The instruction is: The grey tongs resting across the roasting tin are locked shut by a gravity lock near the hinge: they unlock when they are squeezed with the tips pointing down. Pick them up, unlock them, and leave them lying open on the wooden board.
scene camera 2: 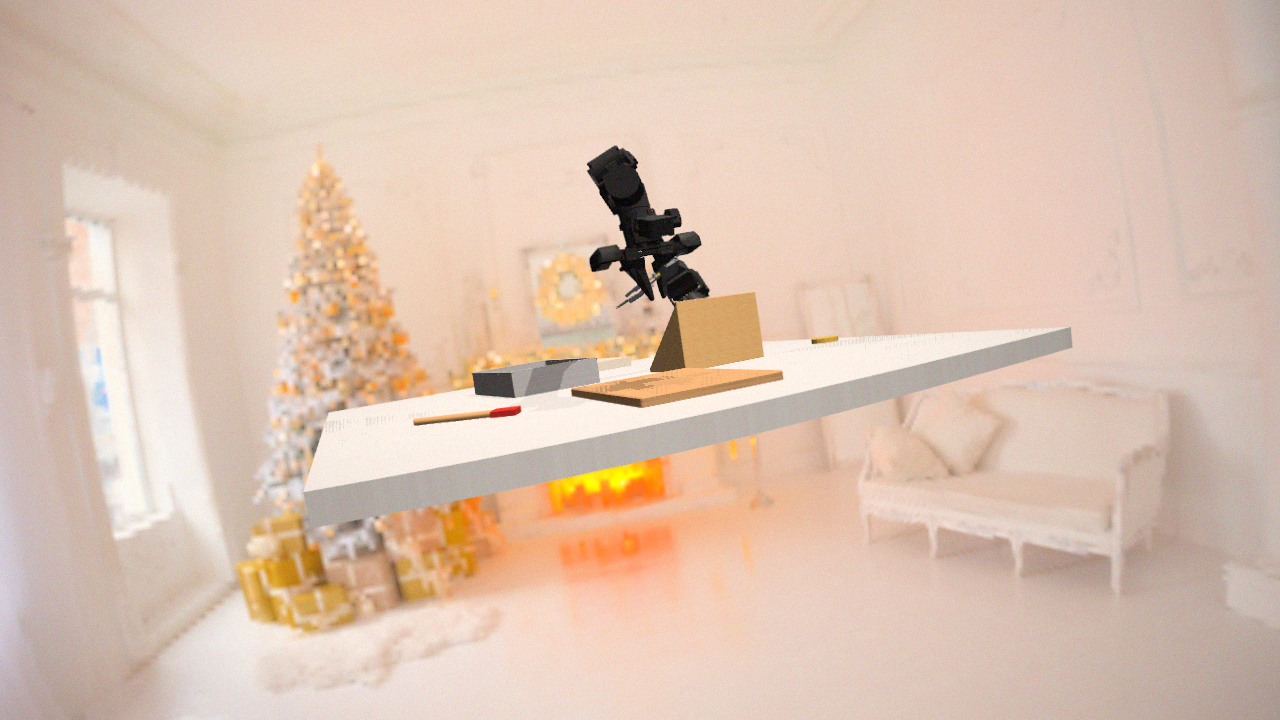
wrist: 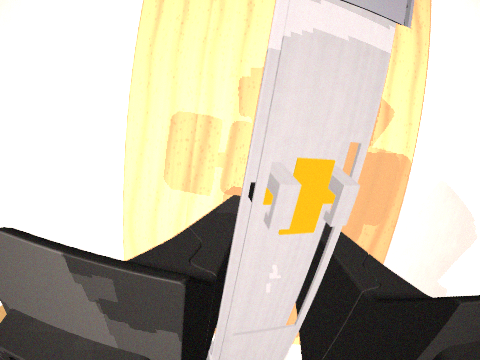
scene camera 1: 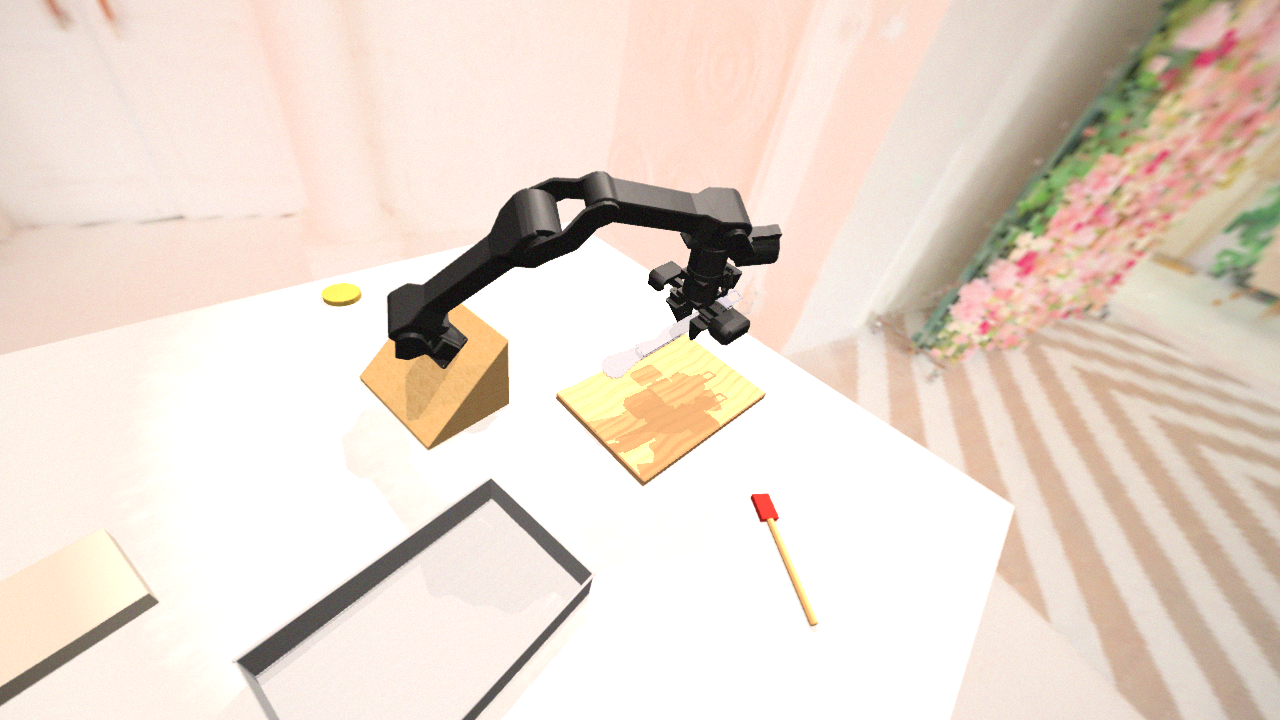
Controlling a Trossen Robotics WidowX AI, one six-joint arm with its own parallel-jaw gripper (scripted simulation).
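In the wrist view I see my gripper, and scene camera 1 shows my gripper as well. The pictures also show a red-headed spatula and a yellow lock piece. There is a wooden board in them too, and a roasting tin.
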